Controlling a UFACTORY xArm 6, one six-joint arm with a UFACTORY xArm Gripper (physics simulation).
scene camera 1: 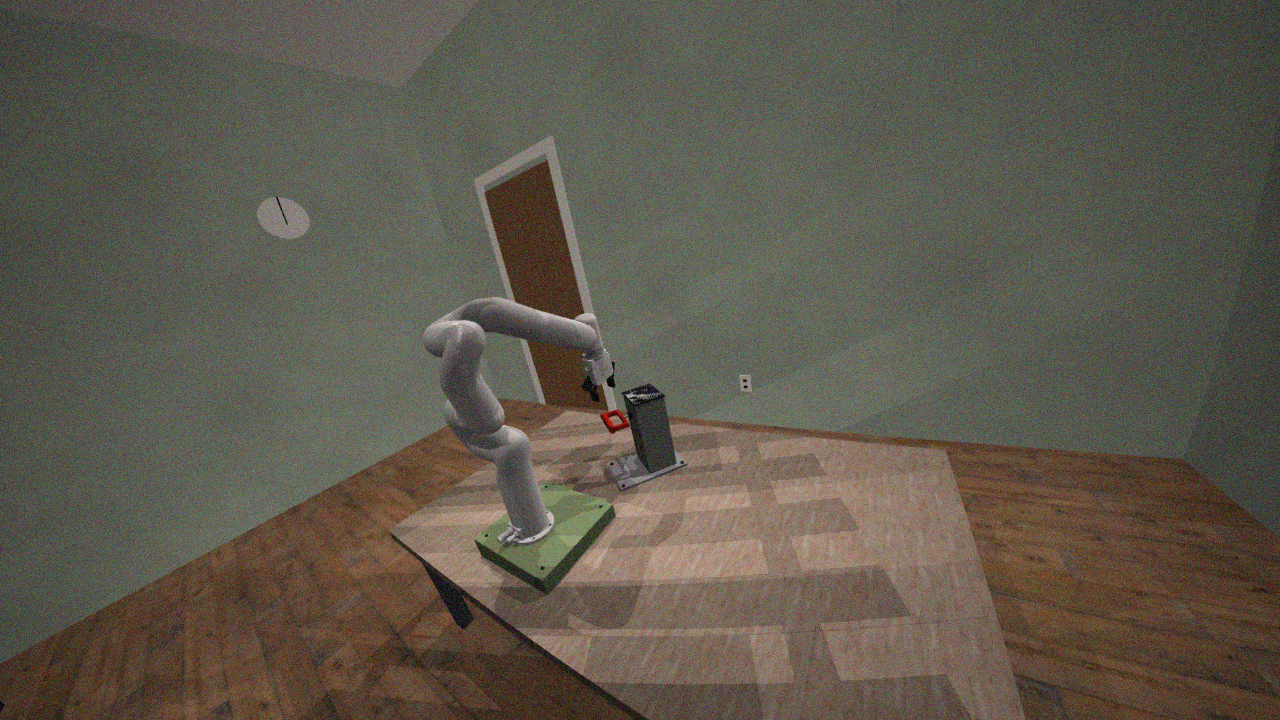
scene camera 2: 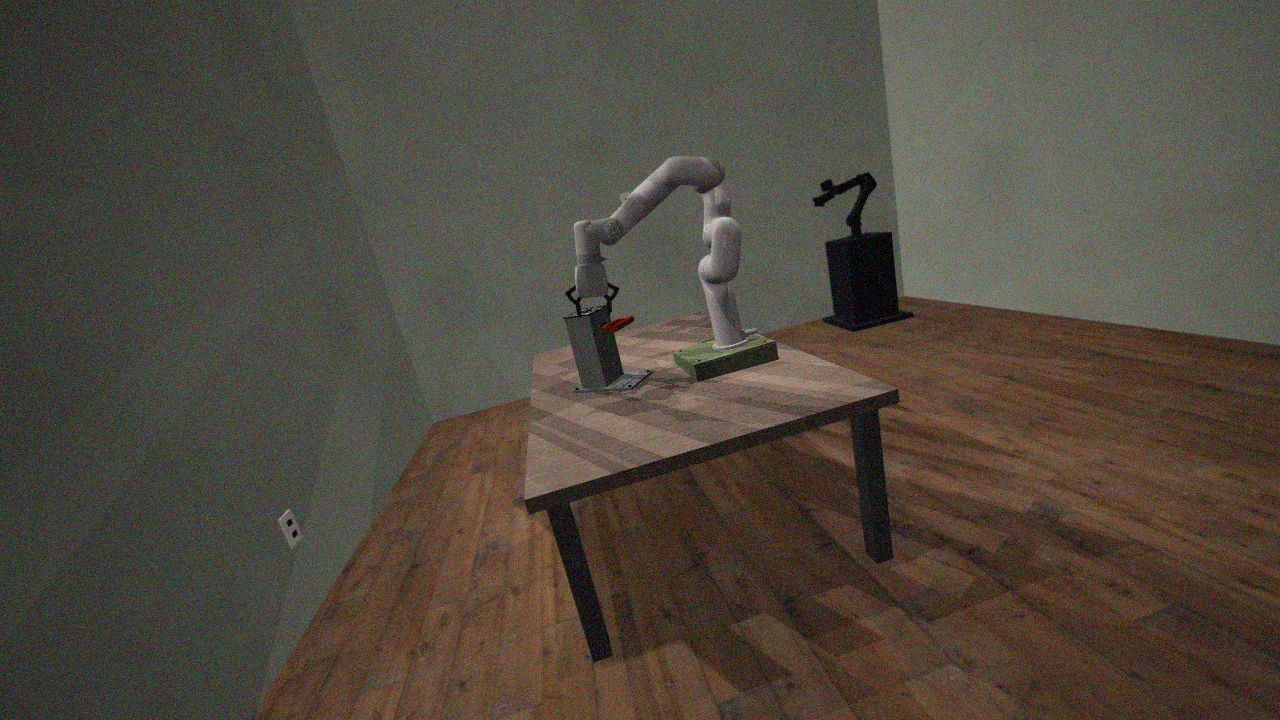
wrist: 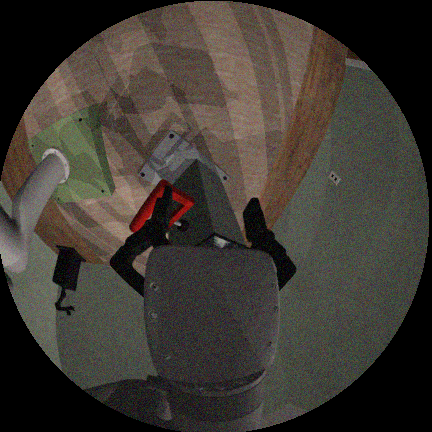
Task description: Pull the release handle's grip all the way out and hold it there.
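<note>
The release handle's red rectangular grip [scene camera 1: 607,422] [scene camera 2: 617,324] [wrist: 146,206] juts from the side of a tall dark grey housing [scene camera 1: 651,434] [scene camera 2: 593,351] [wrist: 199,197], near its top. A short pale rod shows between them in the wrist view. The housing stands on a grey base plate [scene camera 2: 631,380] [wrist: 161,150]. My gripper [scene camera 1: 603,391] [scene camera 2: 594,311] [wrist: 210,199] is open and empty, pointing down near the height of the housing's top. In scene camera 1 it appears above the red grip. In the wrist view one finger overlaps the grip; contact cannot be told.
My arm stands on a green base block [scene camera 1: 572,519] [scene camera 2: 726,358] [wrist: 75,185] on the wooden table [scene camera 1: 805,573] [scene camera 2: 698,420], near the housing. Another dark arm on a black pedestal [scene camera 2: 861,279] [wrist: 67,269] stands on the floor away from the table. A wall is beyond the housing.
</note>
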